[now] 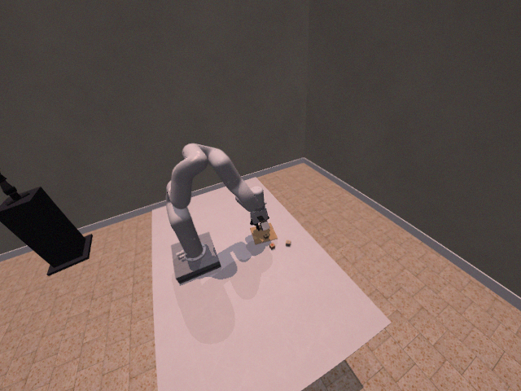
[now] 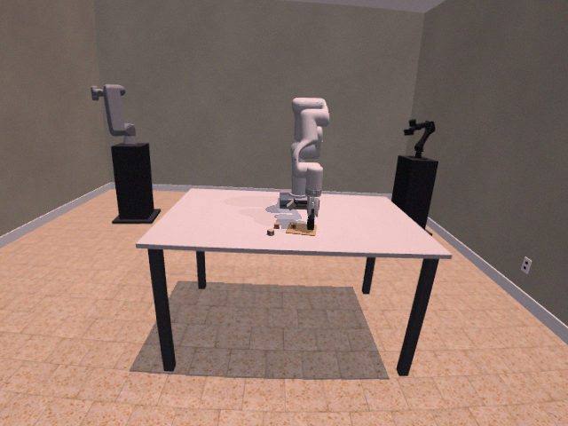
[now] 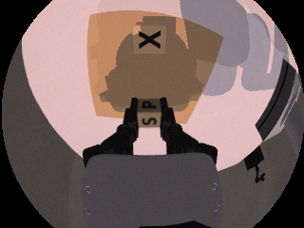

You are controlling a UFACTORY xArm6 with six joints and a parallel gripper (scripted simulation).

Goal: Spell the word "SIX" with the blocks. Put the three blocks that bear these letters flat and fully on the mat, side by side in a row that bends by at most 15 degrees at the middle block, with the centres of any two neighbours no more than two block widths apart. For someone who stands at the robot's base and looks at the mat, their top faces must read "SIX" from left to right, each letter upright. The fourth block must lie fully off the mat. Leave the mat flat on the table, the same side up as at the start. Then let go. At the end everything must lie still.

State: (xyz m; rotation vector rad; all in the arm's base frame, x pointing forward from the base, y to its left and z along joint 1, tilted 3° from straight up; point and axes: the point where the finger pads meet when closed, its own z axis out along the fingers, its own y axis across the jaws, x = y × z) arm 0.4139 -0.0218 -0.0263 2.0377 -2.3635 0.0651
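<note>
My hand is 1 cm past the tan mat, 4 cm to the left of it and 2 cm above it.
</note>
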